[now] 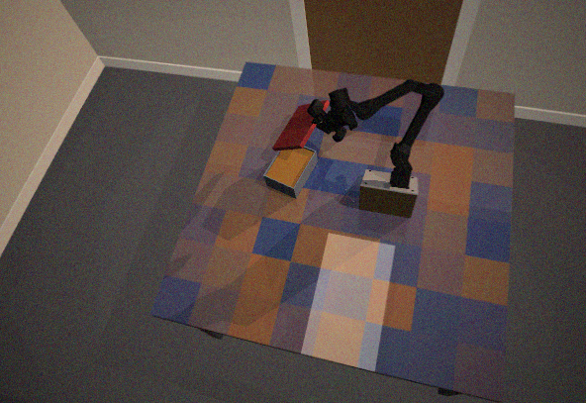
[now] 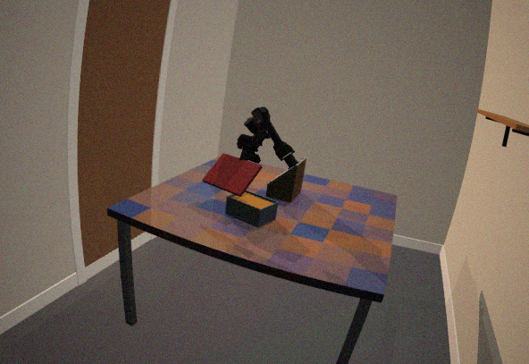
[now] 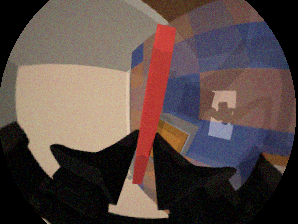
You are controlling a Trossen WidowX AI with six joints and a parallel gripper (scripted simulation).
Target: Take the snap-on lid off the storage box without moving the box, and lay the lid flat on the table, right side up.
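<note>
The lid lies 6 cm ahead of my gripper tip, 2 cm to the right of it and 5 cm below it. The rest, counted from my gripper tip: grey-blue storage box (9 cm ahead, 11 cm to the left, 19 cm below).
</note>
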